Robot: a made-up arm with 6 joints.
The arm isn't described. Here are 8 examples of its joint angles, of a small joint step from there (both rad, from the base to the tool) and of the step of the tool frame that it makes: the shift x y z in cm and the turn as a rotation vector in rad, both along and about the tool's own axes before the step.
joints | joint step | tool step
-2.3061 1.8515 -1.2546 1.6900 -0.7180 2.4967 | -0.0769 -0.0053 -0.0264 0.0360 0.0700 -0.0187 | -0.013 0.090 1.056 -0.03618 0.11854 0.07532
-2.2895 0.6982 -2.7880 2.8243 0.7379 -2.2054 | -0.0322 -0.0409 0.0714 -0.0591 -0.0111 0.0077 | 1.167 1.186 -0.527 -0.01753 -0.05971 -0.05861
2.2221 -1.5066 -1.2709 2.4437 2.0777 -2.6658 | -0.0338 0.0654 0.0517 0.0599 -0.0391 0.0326 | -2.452 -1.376 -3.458 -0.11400 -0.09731 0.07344
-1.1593 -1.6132 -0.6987 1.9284 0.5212 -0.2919 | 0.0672 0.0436 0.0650 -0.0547 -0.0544 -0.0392 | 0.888 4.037 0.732 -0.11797 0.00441 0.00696
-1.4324 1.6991 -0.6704 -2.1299 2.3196 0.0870 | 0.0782 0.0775 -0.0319 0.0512 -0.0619 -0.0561 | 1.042 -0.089 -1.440 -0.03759 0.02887 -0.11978
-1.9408 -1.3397 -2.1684 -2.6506 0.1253 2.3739 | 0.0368 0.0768 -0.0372 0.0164 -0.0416 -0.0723 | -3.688 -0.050 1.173 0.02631 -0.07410 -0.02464
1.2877 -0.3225 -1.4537 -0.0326 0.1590 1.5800 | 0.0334 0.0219 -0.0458 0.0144 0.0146 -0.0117 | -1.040 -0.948 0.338 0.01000 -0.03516 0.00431
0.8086 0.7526 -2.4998 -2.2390 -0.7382 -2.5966 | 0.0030 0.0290 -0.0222 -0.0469 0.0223 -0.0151 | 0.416 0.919 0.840 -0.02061 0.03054 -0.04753
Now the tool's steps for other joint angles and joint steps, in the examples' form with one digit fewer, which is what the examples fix.
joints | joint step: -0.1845 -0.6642 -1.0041 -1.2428 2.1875 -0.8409 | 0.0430 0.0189 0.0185 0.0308 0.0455 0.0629
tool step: 1.12 -0.92 -0.71 0.0113 -0.0138 0.0027
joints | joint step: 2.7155 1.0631 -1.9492 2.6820 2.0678 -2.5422 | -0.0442 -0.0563 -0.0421 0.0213 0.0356 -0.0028
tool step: 3.64 2.54 3.20 0.0575 0.0925 -0.0913
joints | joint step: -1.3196 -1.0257 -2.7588 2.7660 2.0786 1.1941 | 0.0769 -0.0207 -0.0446 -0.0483 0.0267 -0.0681
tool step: -4.52 -1.24 1.73 -0.0723 -0.0047 -0.1344
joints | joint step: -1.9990 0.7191 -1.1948 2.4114 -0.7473 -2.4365 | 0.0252 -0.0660 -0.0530 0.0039 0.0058 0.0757
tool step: 2.39 0.61 -3.90 0.0232 0.1188 0.1097
